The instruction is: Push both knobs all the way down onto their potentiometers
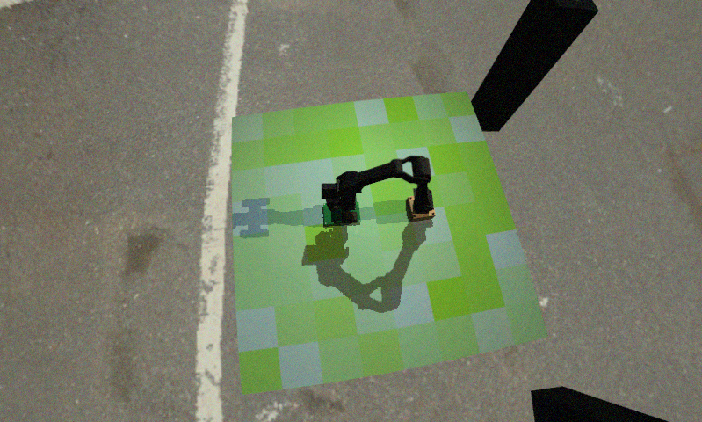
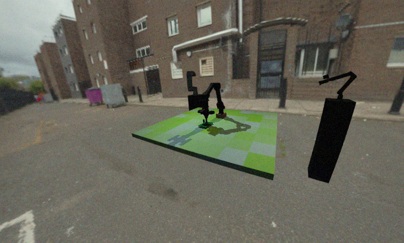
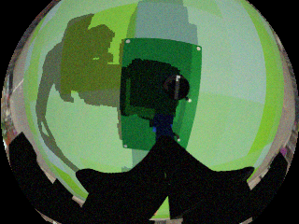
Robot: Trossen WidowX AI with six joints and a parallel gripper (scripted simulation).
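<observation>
Now: gripper tip 50 mm short of the round dark knob. From my gripper tip the other things lie so: blue knob (10 mm below).
</observation>
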